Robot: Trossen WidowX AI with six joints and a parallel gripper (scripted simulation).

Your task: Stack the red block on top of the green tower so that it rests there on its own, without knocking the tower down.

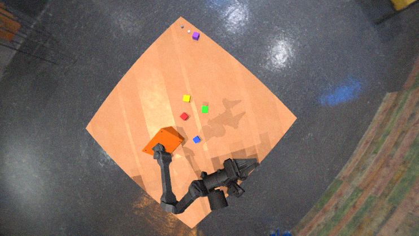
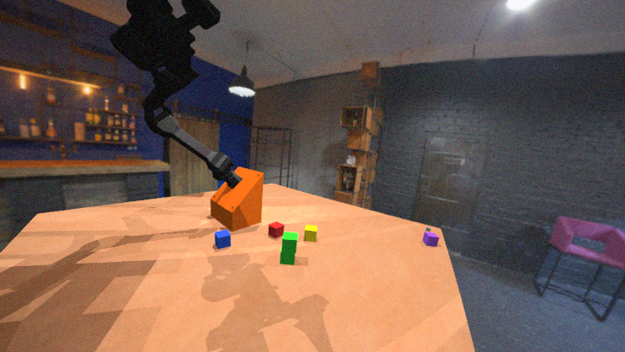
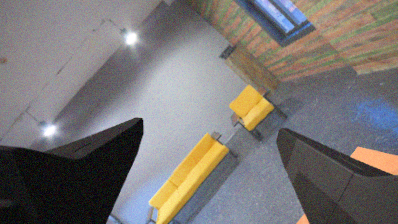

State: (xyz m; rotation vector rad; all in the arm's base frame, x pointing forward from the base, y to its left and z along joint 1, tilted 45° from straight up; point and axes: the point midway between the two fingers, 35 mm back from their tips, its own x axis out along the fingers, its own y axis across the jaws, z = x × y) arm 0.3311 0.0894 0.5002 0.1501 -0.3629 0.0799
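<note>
Now: gripper tip 520 mm above the red block, 360 mm to the right of it and 160 mm past it. The rest, counted from my gripper tip: yellow block 520 mm below, 440 mm to the left, 60 mm behind; blue block 520 mm below, 200 mm behind, 170 mm to the left; purple block 790 mm to the left, 520 mm below, 310 mm ahead.
</note>
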